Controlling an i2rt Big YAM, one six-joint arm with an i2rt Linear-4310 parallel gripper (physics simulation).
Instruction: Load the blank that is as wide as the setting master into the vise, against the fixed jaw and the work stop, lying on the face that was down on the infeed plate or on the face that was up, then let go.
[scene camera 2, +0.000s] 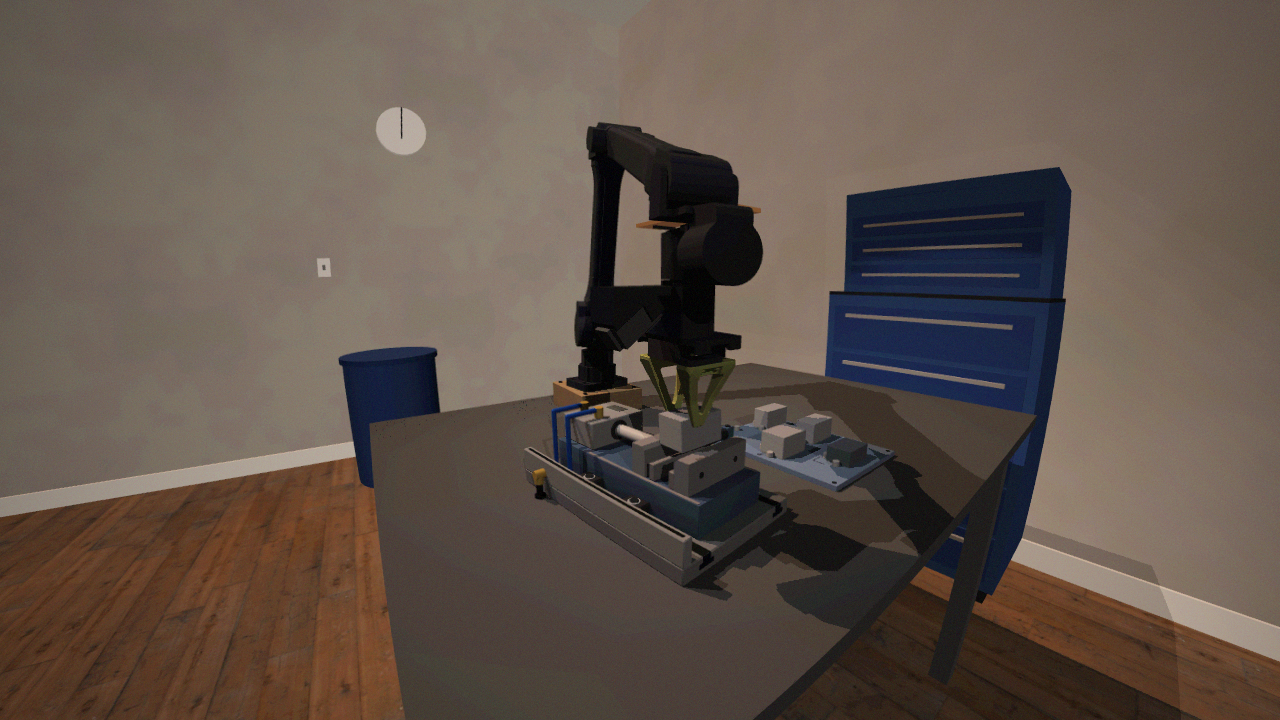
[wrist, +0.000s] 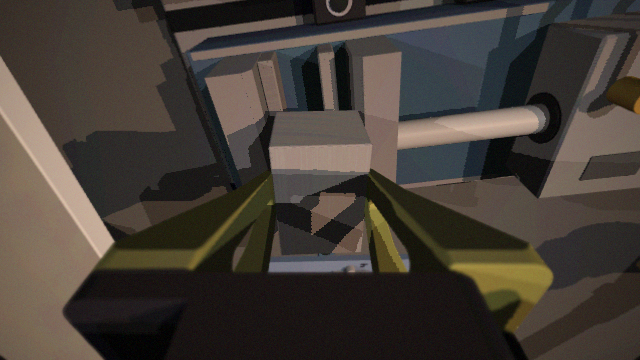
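Seen in the pictures: gripper, between the fingertips: (scene camera 2: 685, 421) (wrist: 320, 180); arm's base, origin of its link: (scene camera 2: 597, 384).
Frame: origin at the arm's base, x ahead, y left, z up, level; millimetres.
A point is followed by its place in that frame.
Note:
A pale grey block (scene camera 2: 684, 433) {y -239, x 475, z 66 mm} (wrist: 320, 131) {y -240, x 455, z 67 mm} is held between the fingertips of my gripper (scene camera 2: 686, 417) {y -218, x 458, z 71 mm} (wrist: 320, 180) {y -218, x 458, z 71 mm}, which is shut on it. The block hangs upright at the vise's far end in the scene view, over the jaw gap; its lower edge is partly hidden, so its exact height is unclear. The fixed jaw (scene camera 2: 709, 467) (wrist: 232, 92) is at left in the wrist view. The moving jaw (scene camera 2: 648, 454) (wrist: 382, 90), on a pale rod, is at right. The work stop cannot be made out. The infeed plate (scene camera 2: 802, 467) {y -3, x 503, z -42 mm} (wrist: 305, 265) {y -13, x 498, z -42 mm} carries several blocks, one darker grey (scene camera 2: 845, 452) {y 42, x 549, z -20 mm}.
Blue hoses (scene camera 2: 554, 436) {y -283, x 282, z 22 mm} rise at the vise's cylinder end (wrist: 575, 160) {y -192, x 320, z 46 mm}. A raised rail (scene camera 2: 608, 512) {y -311, x 434, z -17 mm} runs along the vise's near side in the scene view. The robot base stands behind the vise. A blue cabinet (scene camera 2: 930, 340) and a blue drum (scene camera 2: 391, 402) stand beyond the table (scene camera 2: 501, 573) {y -428, x 411, z -51 mm}.

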